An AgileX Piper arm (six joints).
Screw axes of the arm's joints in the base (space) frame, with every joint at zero. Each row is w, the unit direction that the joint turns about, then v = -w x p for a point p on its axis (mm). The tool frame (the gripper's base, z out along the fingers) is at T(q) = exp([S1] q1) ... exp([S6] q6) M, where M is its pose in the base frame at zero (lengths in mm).
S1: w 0 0 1 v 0 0 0
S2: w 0 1 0 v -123 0 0
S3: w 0 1 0 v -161.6 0 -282.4
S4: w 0.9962 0 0.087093 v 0 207.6 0
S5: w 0 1 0 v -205.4 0 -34.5
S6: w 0.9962 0 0.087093 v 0 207.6 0
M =
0.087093 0 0.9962 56.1
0 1 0 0
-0.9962 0 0.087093 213.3
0 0 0 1
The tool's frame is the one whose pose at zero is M.
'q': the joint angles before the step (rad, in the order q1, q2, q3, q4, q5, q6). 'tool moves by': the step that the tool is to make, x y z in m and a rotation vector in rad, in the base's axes. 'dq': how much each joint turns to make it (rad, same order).
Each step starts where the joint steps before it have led.
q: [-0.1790, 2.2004, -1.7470, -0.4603, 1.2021, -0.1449]
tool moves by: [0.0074, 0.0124, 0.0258, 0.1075, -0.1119, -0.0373]
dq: [0.0071, -0.0326, -0.0611, 0.1323, 0.0031, 0.0019]
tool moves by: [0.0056, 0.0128, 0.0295, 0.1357, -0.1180, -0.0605]
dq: [0.0021, -0.0324, -0.0697, 0.1547, 0.0151, 0.0259]
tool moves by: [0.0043, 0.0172, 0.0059, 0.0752, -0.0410, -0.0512]
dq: [0.0263, -0.0036, -0.0191, 0.0687, 0.0028, 0.0680]
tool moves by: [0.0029, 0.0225, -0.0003, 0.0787, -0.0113, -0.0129]
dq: [0.0365, 0.0000, -0.0006, 0.0725, 0.0017, 0.0395]
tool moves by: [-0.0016, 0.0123, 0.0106, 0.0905, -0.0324, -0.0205]
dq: [0.0096, -0.0235, 0.0004, 0.0903, -0.0001, 0.0183]
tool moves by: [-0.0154, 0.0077, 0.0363, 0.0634, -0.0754, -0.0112]
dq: [0.0006, -0.0961, 0.0241, 0.0691, 0.0025, 0.0062]
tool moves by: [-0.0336, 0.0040, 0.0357, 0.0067, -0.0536, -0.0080]
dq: [-0.0001, -0.1506, 0.0971, 0.0093, -0.0002, 0.0081]
